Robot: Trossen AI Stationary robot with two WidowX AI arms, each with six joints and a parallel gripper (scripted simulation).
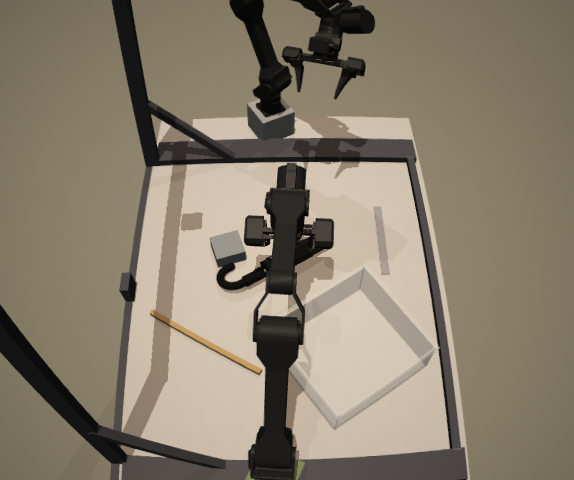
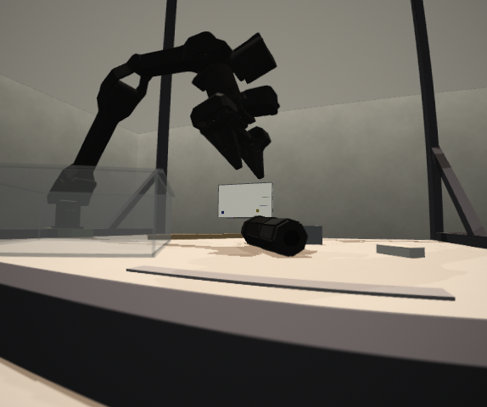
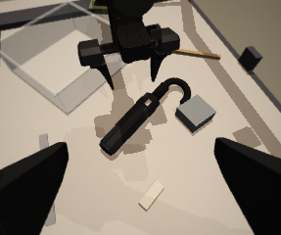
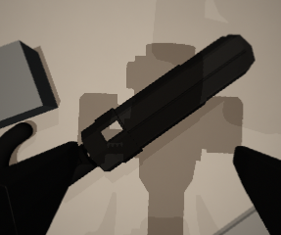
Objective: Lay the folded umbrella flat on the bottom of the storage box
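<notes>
Right now the black umbrella is 3 cm behind my right hand, 4 cm to the left of it and 13 cm below it. Round my right hand: small white block 3 cm ahead, 22 cm to the left, 15 cm below; then grey block 15 cm behind, 7 cm to the left, 13 cm below; then clear storage box 13 cm ahead, 22 cm to the right, 10 cm below.
</notes>
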